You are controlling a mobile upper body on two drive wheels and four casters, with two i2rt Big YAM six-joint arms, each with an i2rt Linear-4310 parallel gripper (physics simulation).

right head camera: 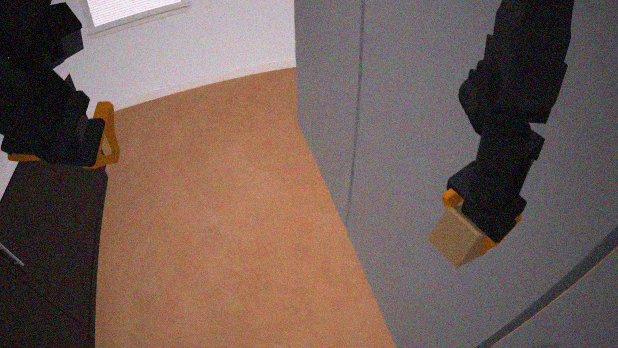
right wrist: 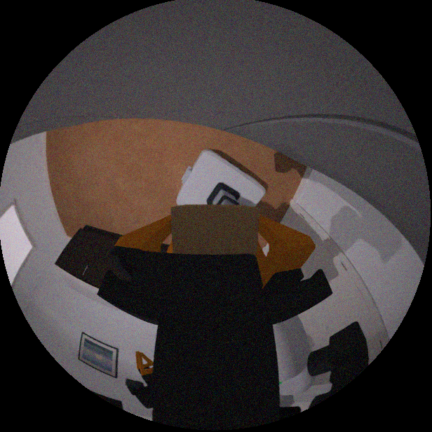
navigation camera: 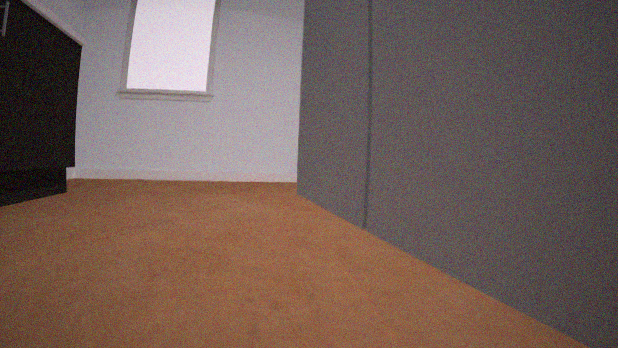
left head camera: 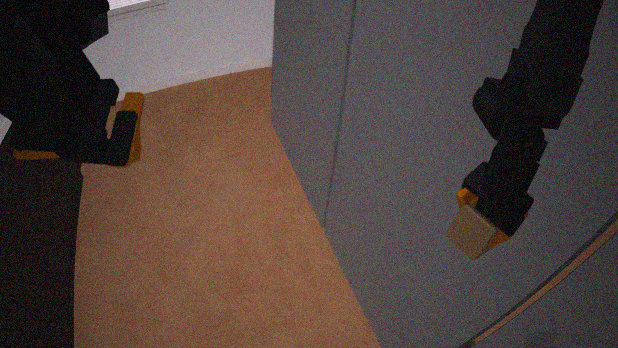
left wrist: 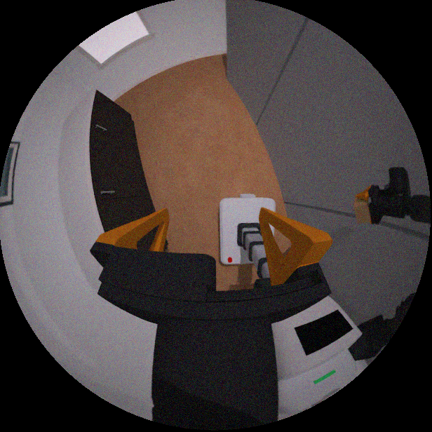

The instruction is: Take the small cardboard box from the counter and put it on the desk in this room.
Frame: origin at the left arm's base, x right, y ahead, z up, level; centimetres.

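Where they show: left gripper, fingertip midpoint: (right head camera: 88, 155) (left head camera: 103, 153).
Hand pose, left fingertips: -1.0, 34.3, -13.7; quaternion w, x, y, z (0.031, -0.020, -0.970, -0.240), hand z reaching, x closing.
After its pixels a point has its place, as x, y, z.
The small cardboard box (left head camera: 470, 231) @[42.9, 31.5, -24.3] (right head camera: 456, 237) @[43.2, 31.2, -24.2] (left wrist: 362, 212) (right wrist: 215, 229) is held in my right gripper (left head camera: 482, 220) @[48.4, 34.4, -30.0] (right head camera: 470, 222) @[48.4, 34.4, -30.0], which is shut on it. It hangs in the air in front of a tall grey surface. My left gripper (left wrist: 213, 212) is wide open with nothing between its fingers; it is at the left of both head camera views. A dark cabinet (right head camera: 50, 225) @[-89.8, 69.3, -86.2] (left wrist: 115, 165) (navigation camera: 35, 100) @[-106.3, 120.9, -93.9] with handles and a light top edge stands at the left. I cannot tell whether it is the counter or the desk.
The tall grey surface (left head camera: 400, 150) @[51.8, 80.9, -54.6] (right head camera: 410, 125) @[51.1, 83.2, -47.8] (navigation camera: 475, 125) @[52.9, 77.4, -110.0] with a vertical seam runs along the right side. A white wall (navigation camera: 250, 125) @[-38.8, 275.0, -86.4] with a bright window (navigation camera: 167, 45) @[-120.5, 248.4, -11.7] closes the far end. Brown floor (navigation camera: 225, 260) @[3.6, 85.5, -141.0] lies between. My white base (left wrist: 235, 210) shows below the left gripper.
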